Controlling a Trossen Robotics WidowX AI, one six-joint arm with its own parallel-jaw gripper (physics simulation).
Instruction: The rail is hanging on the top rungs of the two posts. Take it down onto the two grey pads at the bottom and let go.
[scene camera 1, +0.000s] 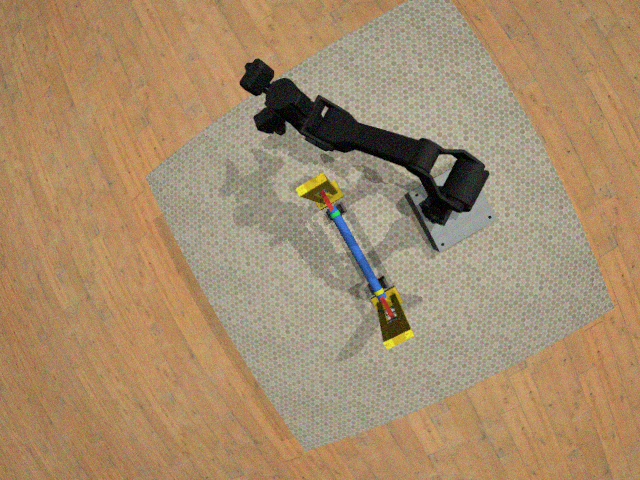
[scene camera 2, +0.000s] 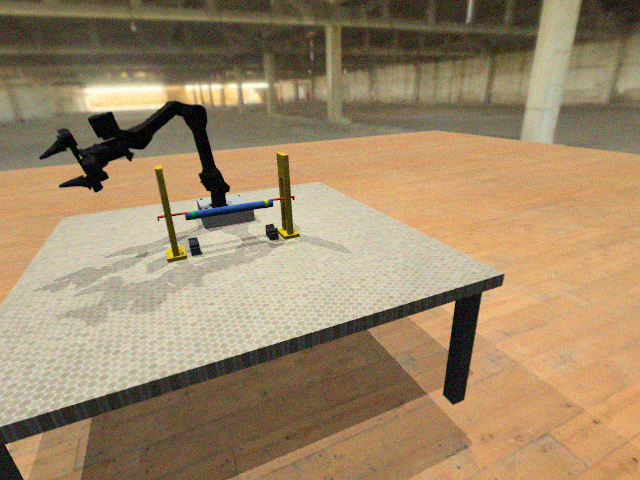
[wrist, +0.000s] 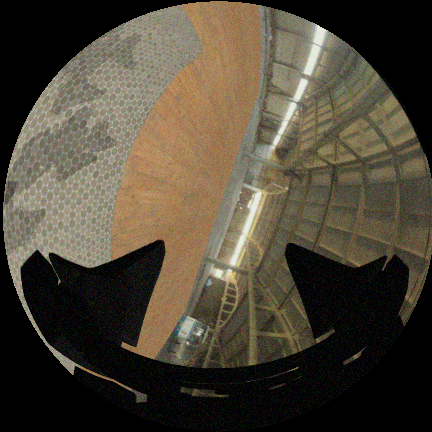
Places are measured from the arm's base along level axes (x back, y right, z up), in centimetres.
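Where they show: gripper, fingertip midpoint: (scene camera 2: 49, 172) (wrist: 227, 249); arm's base, link origin: (scene camera 1: 433, 207) (scene camera 2: 219, 205).
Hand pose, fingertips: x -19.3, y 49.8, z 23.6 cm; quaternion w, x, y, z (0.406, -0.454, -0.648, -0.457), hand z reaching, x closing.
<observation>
Each offset is from my fingertips to the top centre of the thing. "*": to the spot under its first point. Level surfaces: height alone.
The rail @[dx -6.7, dy -48.0, dz -16.5 cm] (scene camera 1: 356, 250) (scene camera 2: 229, 209) is a blue bar with a green band, a yellow band and thin red end pins. It hangs level between two yellow posts @[dx -8.3, dy -68.0, dz -1.0 cm] (scene camera 1: 398, 338) @[* dx -8.6, dy -27.5, dz -10.1 cm] (scene camera 2: 163, 198), its pins at the posts well above their feet. The other post (scene camera 1: 311, 186) (scene camera 2: 283, 167) has a slot. Two dark grey pads, one (scene camera 1: 338, 210) @[dx -5.6, dy -34.3, dz -26.6 cm] (scene camera 2: 194, 246) near the green end and one (scene camera 1: 379, 282) (scene camera 2: 271, 231) near the yellow end, stand low beneath the rail. My gripper (scene camera 1: 261, 100) (scene camera 2: 50, 171) (wrist: 227, 249) is open and empty, raised beyond the green end, apart from the rail. The rail does not show in the wrist view.
The arm's grey base plate (scene camera 1: 465, 224) (scene camera 2: 227, 218) stands on the tiled table @[dz -31.0 cm] (scene camera 1: 491, 335) (scene camera 2: 320, 289), on one side of the rail. The arm arches from it past the green-end post. The table's edge lies near the gripper in the overhead view. Wooden floor surrounds the table.
</observation>
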